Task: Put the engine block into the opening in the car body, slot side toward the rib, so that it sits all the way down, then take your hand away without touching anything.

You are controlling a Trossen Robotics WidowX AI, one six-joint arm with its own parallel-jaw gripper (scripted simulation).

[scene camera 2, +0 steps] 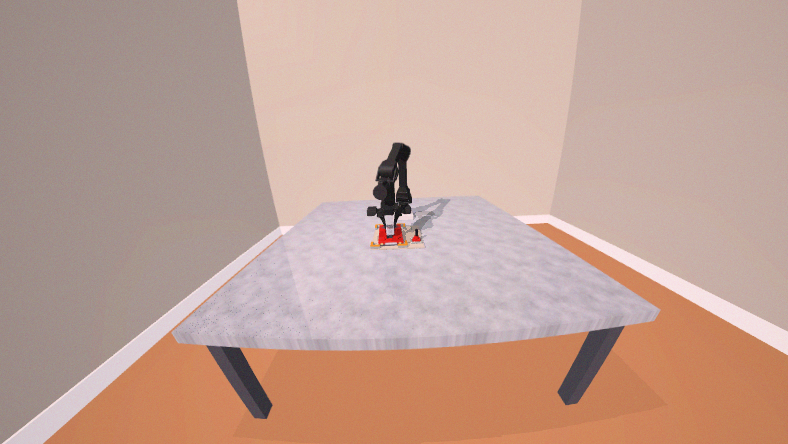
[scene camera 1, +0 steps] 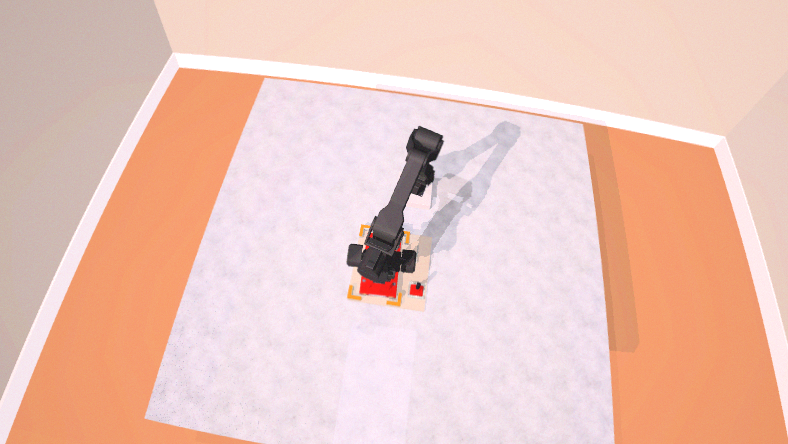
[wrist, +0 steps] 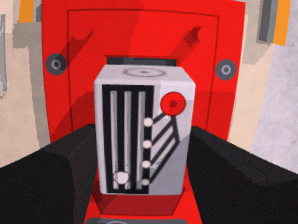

Labels:
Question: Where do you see a red car body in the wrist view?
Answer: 75, 48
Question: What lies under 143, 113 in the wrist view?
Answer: An engine block.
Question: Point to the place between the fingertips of my gripper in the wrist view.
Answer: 142, 135

